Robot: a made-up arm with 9 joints. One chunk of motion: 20 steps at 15 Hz.
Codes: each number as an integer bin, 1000 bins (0 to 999) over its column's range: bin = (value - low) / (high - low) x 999, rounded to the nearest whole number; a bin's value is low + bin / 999 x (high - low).
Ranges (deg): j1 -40..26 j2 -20..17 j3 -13..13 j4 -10..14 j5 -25..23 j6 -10..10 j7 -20..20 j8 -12..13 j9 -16..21
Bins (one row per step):
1: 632 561 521 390 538 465 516 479 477
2: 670 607 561 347 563 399 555 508 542
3: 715 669 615 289 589 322 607 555 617
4: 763 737 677 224 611 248 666 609 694
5: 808 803 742 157 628 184 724 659 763
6: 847 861 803 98 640 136 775 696 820
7: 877 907 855 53 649 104 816 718 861
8: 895 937 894 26 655 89 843 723 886
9: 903 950 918 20 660 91 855 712 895
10: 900 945 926 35 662 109 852 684 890
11: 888 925 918 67 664 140 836 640 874
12: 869 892 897 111 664 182 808 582 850
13: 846 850 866 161 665 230 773 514 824
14: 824 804 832 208 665 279 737 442 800
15: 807 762 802 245 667 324 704 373 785
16: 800 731 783 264 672 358 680 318 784
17: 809 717 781 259 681 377 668 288 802
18: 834 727 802 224 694 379 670 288 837
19: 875 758 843 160 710 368 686 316 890
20: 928 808 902 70 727 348 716 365 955
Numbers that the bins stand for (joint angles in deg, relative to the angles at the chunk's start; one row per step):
1: 1.75 0.78 0.56 -0.63 0.85 -0.69 0.66 -0.01 1.67
2: 4.26 2.48 1.60 -1.66 2.05 -2.01 2.22 0.71 4.07
3: 7.24 4.78 3.01 -3.06 3.30 -3.55 4.30 1.89 6.85
4: 10.41 7.30 4.62 -4.62 4.36 -5.04 6.67 3.24 9.70
5: 13.38 9.74 6.31 -6.23 5.17 -6.32 8.99 4.49 12.26
6: 15.96 11.89 7.90 -7.65 5.75 -7.28 11.03 5.42 14.37
7: 17.94 13.59 9.25 -8.73 6.18 -7.92 12.67 5.97 15.89
8: 19.13 14.70 10.27 -9.38 6.47 -8.22 13.75 6.09 16.81
9: 19.66 15.19 10.89 -9.52 6.71 -8.18 14.23 5.82 17.15
10: 19.46 15.00 11.10 -9.16 6.81 -7.82 14.11 5.12 16.96
11: 18.67 14.26 10.89 -8.39 6.90 -7.20 13.47 4.02 16.37
12: 17.41 13.04 10.35 -7.33 6.90 -6.36 12.35 2.56 15.48
13: 15.89 11.48 9.54 -6.13 6.95 -5.40 10.95 0.86 14.52
14: 14.44 9.78 8.65 -5.00 6.95 -4.41 9.51 -0.94 13.63
15: 13.32 8.22 7.87 -4.11 7.05 -3.51 8.19 -2.67 13.07
16: 12.85 7.07 7.38 -3.66 7.29 -2.83 7.23 -4.04 13.04
17: 13.45 6.56 7.33 -3.78 7.72 -2.45 6.75 -4.79 13.70
18: 15.10 6.93 7.87 -4.62 8.35 -2.41 6.83 -4.79 15.00
19: 17.81 8.07 8.94 -6.16 9.11 -2.63 7.47 -4.09 16.96
20: 21.31 9.93 10.48 -8.32 9.93 -3.03 8.67 -2.87 19.37

